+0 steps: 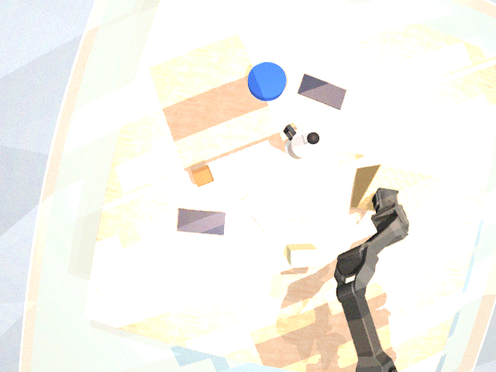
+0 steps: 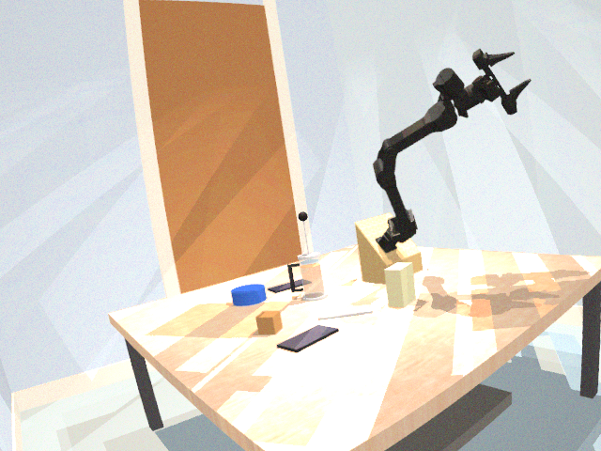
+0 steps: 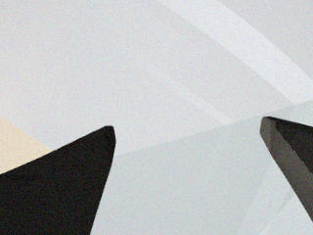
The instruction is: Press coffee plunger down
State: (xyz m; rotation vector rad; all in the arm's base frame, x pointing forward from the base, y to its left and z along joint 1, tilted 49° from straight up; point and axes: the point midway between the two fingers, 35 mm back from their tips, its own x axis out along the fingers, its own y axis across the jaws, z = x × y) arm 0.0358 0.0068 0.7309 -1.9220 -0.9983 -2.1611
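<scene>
My gripper tip is 230 mm short of the coffee press, 710 mm to the left of it and 470 mm above it. From my gripper tip the other things lie so: pale block (160 mm ahead, 380 mm to the right, 550 mm below); orange cube (500 mm ahead, 570 mm to the right, 580 mm below).
</scene>
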